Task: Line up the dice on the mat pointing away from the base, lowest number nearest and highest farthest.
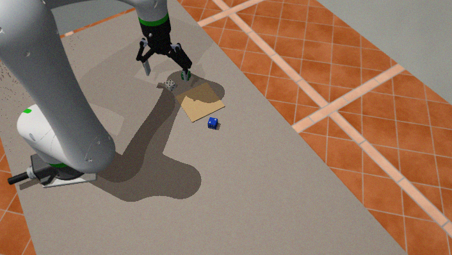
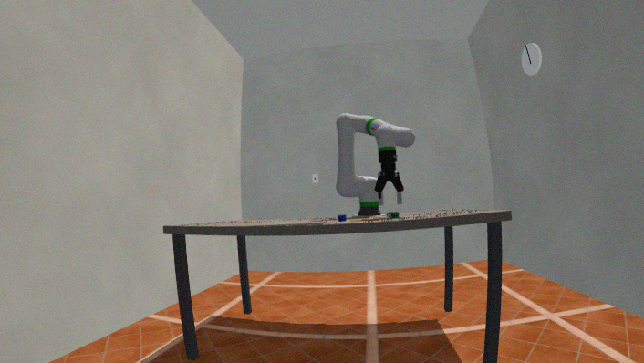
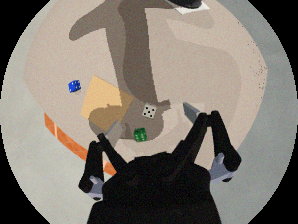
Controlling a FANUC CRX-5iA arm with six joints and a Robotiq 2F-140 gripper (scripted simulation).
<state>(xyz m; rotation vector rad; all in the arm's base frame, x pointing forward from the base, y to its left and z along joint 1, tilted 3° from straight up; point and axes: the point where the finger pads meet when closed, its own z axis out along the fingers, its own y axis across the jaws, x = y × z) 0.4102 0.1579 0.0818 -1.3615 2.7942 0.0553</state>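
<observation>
My gripper is now 6 cm above the white die. Also, from my hand: blue die (24 cm to the right, 8 cm ahead, 6 cm below); then green die (8 cm ahead, 6 cm below, 2 cm to the left); then tan mat (12 cm to the right, 8 cm ahead, 7 cm below).
</observation>
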